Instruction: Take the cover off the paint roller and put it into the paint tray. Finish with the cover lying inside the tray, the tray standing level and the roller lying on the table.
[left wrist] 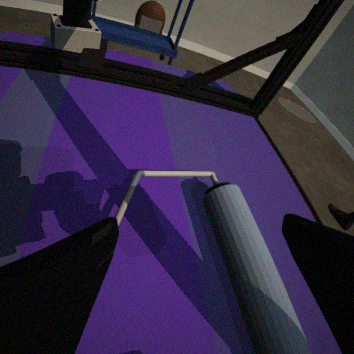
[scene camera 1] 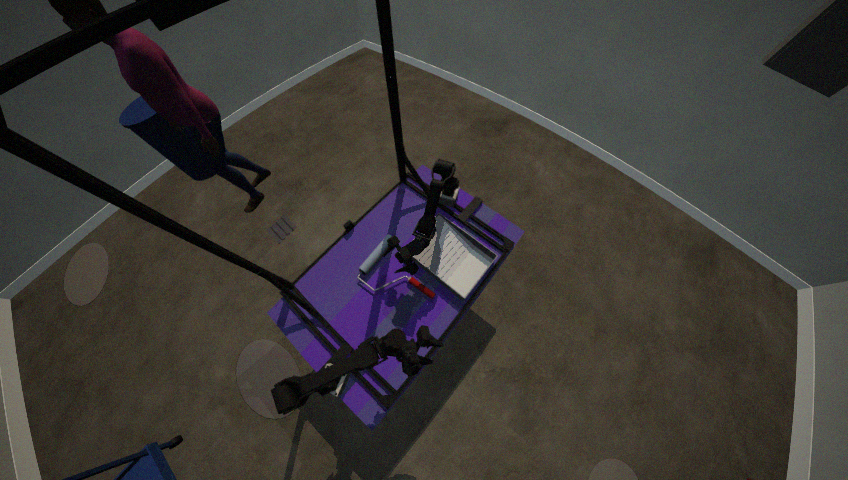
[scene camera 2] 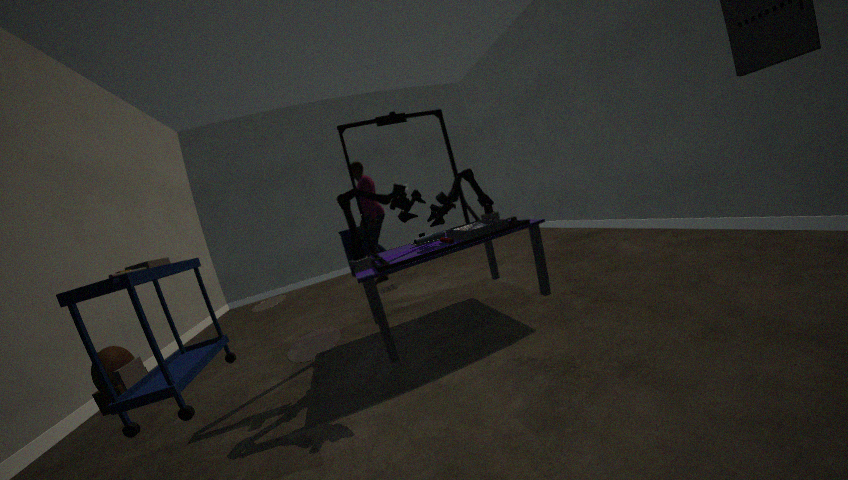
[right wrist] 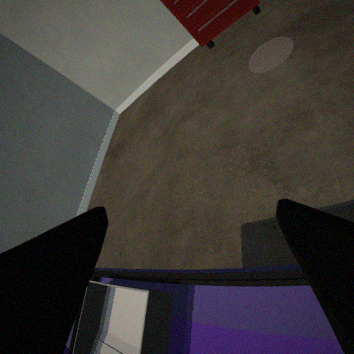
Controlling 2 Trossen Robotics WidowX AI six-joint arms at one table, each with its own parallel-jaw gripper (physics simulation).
Scene:
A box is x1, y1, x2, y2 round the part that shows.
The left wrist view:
my left gripper: [0, 213, 353, 353]
roller cover: [202, 184, 311, 353]
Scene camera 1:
my right gripper: [394, 325, 443, 375]
white paint tray: [412, 213, 497, 300], on the table
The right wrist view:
my right gripper: [0, 198, 353, 353]

